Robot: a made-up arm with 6 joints. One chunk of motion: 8 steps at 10 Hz.
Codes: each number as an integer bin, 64 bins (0 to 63) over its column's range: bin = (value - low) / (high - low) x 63, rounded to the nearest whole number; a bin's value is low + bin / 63 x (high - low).
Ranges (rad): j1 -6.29..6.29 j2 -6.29..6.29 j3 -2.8..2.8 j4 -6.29..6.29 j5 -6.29..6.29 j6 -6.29..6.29
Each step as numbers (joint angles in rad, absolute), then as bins.
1 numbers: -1.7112 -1.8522 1.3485 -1.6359 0.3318 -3.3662
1 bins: 23 22 47 23 33 15
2 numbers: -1.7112 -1.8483 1.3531 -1.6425 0.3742 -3.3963
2 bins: 23 22 47 23 33 14
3 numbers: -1.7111 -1.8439 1.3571 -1.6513 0.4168 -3.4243
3 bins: 23 22 47 23 34 14
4 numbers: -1.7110 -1.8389 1.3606 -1.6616 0.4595 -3.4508
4 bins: 23 22 47 23 34 14
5 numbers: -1.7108 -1.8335 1.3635 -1.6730 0.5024 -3.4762
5 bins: 23 22 47 23 34 14
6 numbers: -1.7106 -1.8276 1.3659 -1.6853 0.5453 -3.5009
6 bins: 23 22 47 23 34 14
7 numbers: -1.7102 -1.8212 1.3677 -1.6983 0.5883 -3.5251
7 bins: 23 22 47 23 34 14
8 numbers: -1.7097 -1.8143 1.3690 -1.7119 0.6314 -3.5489
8 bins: 23 22 47 23 35 14
